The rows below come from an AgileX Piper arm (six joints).
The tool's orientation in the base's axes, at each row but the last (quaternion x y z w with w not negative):
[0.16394 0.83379 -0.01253 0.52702]
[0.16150 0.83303 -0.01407 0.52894]
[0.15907 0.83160 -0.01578 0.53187]
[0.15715 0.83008 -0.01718 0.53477]
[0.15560 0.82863 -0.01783 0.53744]
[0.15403 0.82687 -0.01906 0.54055]
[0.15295 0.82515 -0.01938 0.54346]
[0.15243 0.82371 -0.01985 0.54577]
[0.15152 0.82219 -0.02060 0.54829]
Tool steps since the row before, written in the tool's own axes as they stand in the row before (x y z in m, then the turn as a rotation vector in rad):
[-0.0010 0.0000 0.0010 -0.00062 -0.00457 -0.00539]
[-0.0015 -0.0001 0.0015 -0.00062 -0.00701 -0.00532]
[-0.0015 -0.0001 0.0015 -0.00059 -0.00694 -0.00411]
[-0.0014 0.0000 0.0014 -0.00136 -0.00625 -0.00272]
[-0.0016 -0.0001 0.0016 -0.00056 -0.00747 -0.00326]
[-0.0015 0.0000 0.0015 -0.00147 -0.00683 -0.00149]
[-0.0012 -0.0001 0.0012 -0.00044 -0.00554 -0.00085]
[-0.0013 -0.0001 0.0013 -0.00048 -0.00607 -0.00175]
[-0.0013 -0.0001 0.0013 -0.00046 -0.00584 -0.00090]
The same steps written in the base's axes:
[0.0013 -0.0005 0.0004 -0.00578 -0.00344 0.00225]
[0.0019 -0.0008 0.0007 -0.00641 -0.00577 0.00186]
[0.0019 -0.0008 0.0007 -0.00534 -0.00593 0.00132]
[0.0018 -0.0006 0.0007 -0.00363 -0.00573 0.00151]
[0.0020 -0.0008 0.0007 -0.00475 -0.00660 0.00085]
[0.0019 -0.0006 0.0007 -0.00266 -0.00655 0.00102]
[0.0015 -0.0006 0.0006 -0.00211 -0.00521 0.00000]
[0.0016 -0.0007 0.0006 -0.00305 -0.00554 0.00033]
[0.0016 -0.0006 0.0006 -0.00223 -0.00549 0.00000]

